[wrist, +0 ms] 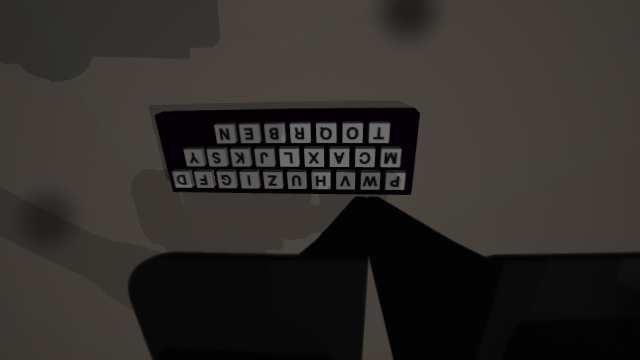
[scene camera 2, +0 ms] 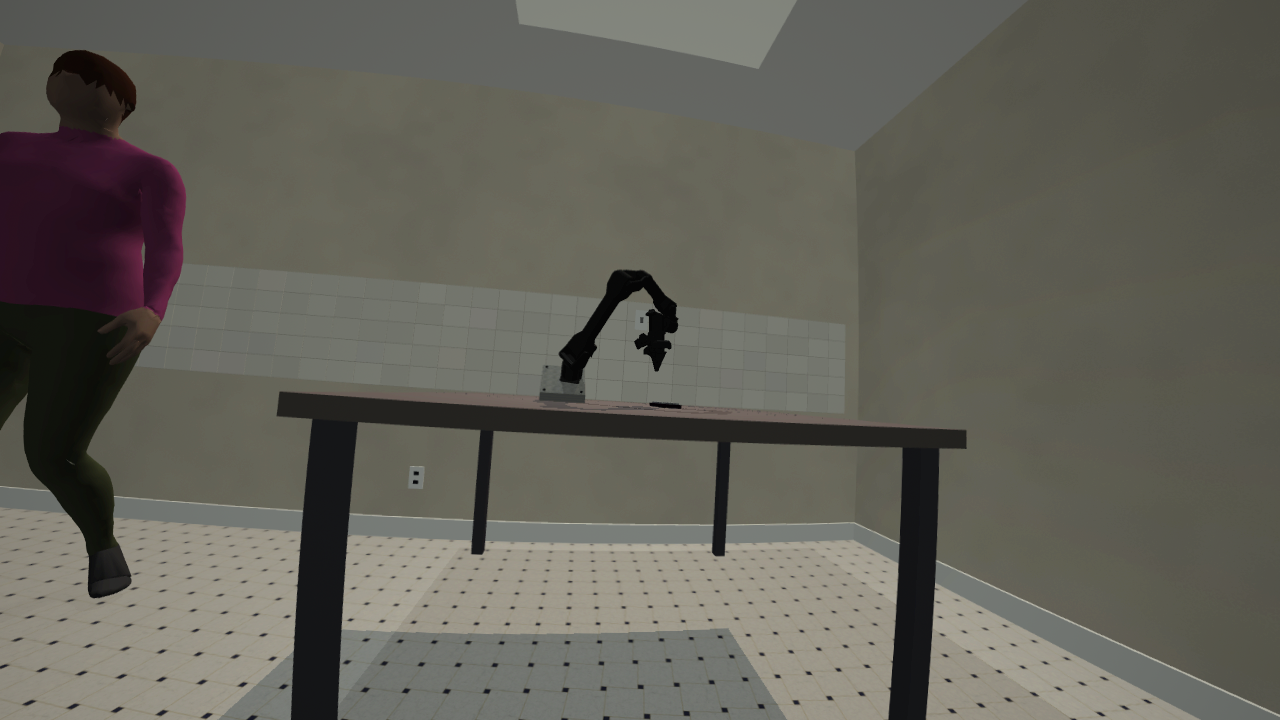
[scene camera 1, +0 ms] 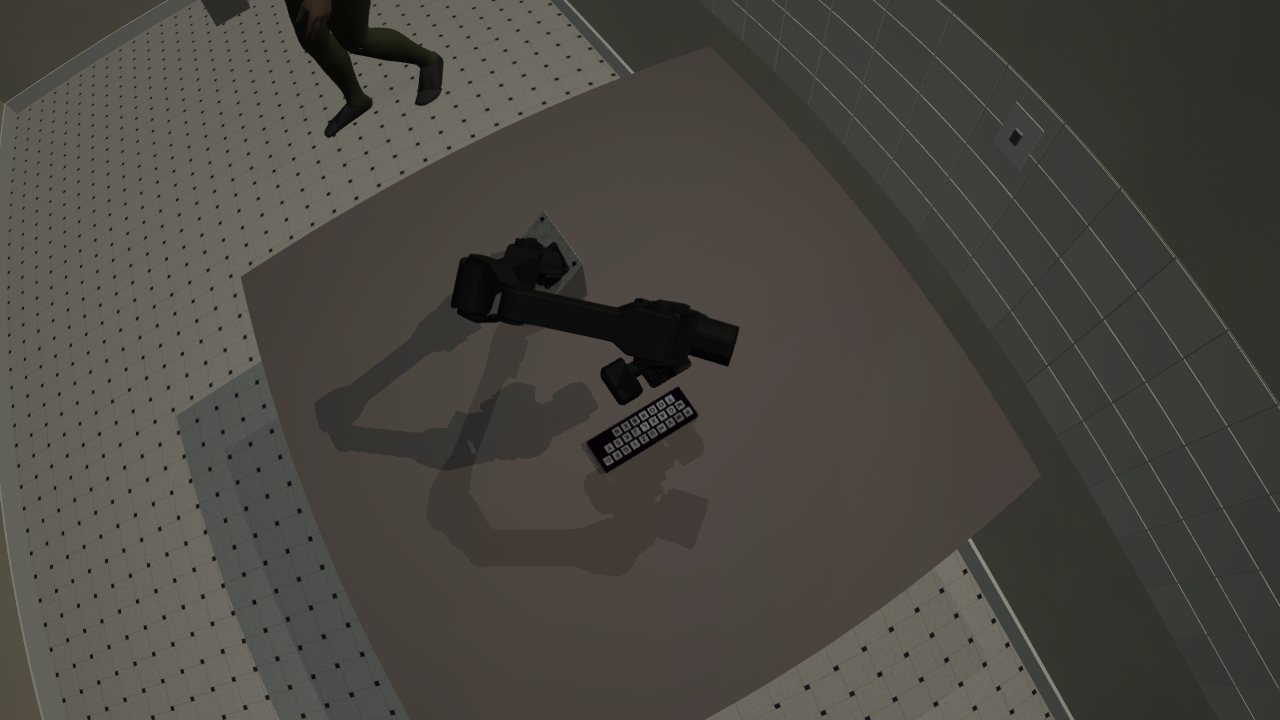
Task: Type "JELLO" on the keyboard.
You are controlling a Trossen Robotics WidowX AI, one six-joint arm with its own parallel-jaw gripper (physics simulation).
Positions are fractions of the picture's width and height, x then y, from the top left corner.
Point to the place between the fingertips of the gripper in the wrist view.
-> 0.57, 0.58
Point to a black keyboard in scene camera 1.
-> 0.51, 0.58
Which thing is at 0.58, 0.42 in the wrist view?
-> A black keyboard.
